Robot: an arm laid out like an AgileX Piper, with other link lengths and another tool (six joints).
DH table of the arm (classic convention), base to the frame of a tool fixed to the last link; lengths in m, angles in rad. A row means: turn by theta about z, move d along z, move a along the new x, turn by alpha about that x. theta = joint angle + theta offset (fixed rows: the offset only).
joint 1: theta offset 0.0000; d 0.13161; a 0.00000; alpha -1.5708
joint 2: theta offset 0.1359; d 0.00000; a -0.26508; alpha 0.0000
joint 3: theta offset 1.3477; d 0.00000; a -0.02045; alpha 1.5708
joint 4: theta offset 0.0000; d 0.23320; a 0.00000; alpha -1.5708
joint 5: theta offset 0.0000; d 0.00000; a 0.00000; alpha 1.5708
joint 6: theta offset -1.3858; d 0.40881; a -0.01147; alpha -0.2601
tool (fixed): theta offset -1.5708; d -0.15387; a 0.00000; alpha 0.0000
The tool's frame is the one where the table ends.
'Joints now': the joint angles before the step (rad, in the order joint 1, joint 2, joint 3, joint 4, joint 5, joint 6). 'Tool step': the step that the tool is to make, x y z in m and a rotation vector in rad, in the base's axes. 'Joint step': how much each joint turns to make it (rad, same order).
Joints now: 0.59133 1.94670 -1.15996 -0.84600 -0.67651 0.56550
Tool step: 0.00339 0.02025 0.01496 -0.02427 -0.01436 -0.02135
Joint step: 0.06034 -0.00002 -0.09578 0.00003 0.12652 0.03322
